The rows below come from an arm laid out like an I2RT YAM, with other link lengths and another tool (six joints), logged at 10 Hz.
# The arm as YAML. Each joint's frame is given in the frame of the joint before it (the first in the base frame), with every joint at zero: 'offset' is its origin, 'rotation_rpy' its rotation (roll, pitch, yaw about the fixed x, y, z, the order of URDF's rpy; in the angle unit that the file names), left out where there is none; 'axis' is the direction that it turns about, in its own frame. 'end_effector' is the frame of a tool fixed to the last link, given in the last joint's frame.
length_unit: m
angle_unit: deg
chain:
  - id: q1
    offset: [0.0, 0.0, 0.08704]
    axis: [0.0, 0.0, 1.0]
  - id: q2
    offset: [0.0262, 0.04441, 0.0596]
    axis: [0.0, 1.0, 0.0]
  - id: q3
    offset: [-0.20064, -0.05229, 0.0]
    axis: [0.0, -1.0, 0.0]
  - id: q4
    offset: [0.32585, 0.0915, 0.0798]
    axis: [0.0, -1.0, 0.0]
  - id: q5
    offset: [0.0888, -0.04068, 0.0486]
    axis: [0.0, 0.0, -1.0]
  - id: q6
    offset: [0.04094, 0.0, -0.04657]
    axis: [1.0, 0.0, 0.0]
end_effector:
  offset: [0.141, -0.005, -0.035]
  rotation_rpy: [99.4, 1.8, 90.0]
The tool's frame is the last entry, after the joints.
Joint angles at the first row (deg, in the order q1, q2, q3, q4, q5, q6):
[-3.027, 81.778, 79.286, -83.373, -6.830, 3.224]
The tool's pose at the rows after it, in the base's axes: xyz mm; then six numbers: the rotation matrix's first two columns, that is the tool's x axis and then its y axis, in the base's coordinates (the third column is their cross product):
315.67 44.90 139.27 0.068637 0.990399 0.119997 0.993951 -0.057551 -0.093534
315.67 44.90 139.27 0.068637 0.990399 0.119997 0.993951 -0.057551 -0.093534
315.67 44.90 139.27 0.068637 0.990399 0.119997 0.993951 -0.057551 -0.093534
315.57 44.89 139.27 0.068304 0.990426 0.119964 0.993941 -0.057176 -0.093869
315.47 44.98 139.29 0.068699 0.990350 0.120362 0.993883 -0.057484 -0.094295
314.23 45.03 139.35 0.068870 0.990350 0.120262 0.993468 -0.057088 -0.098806
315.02 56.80 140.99 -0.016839 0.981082 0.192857 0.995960 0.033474 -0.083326
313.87 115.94 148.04 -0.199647 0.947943 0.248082 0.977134 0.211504 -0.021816
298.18 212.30 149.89 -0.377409 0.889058 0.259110 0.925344 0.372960 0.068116
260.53 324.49 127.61 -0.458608 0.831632 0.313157 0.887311 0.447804 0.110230
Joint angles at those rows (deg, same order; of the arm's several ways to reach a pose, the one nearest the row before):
[-3.027, 81.776, 79.285, -83.374, -6.808, 3.224]
[-3.027, 81.776, 79.285, -83.374, -6.808, 3.224]
[-3.027, 81.776, 79.285, -83.374, -6.808, 3.224]
[-3.027, 81.777, 79.285, -83.395, -6.808, 3.202]
[-3.027, 81.778, 79.286, -83.418, -6.830, 3.224]
[-3.027, 81.777, 79.285, -83.679, -6.830, 3.202]
[-2.984, 81.777, 79.306, -83.701, -11.377, -1.345]
[5.759, 81.669, 80.140, -81.691, -15.027, -2.416]
[21.649, 81.799, 80.138, -74.784, -14.918, 4.010]
[38.239, 87.023, 80.138, -63.680, -14.590, 16.272]

